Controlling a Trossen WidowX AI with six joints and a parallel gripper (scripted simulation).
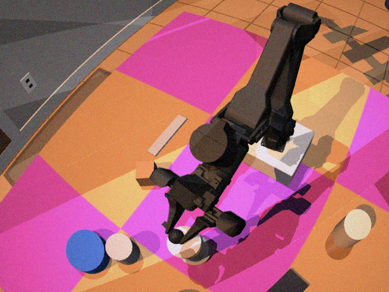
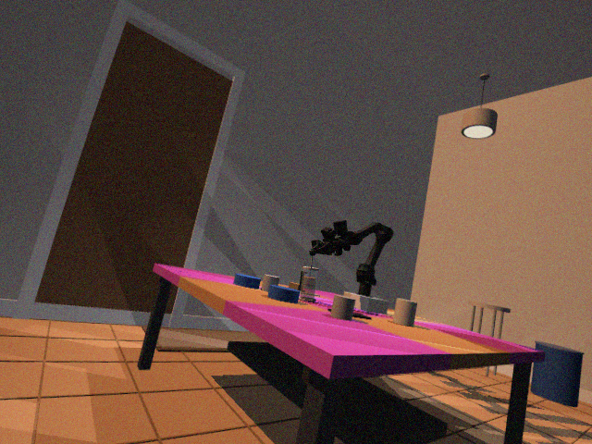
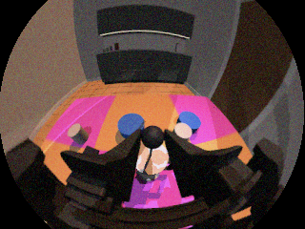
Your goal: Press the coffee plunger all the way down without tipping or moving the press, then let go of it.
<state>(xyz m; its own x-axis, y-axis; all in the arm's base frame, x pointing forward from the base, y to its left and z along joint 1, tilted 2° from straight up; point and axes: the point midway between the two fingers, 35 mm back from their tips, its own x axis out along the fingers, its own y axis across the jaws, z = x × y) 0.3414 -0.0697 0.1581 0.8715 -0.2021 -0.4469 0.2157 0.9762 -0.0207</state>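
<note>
Now: the coffee press 110 mm below my gripper tip, 20 mm behind it and 10 mm to the right of it. Also, from my gripper tip: small orange block 200 mm to the right, 190 mm below, 160 mm behind; flat pale strip 300 mm behind, 220 mm to the right, 210 mm below; pale cup 370 mm to the left, 210 mm behind, 160 mm below.
</note>
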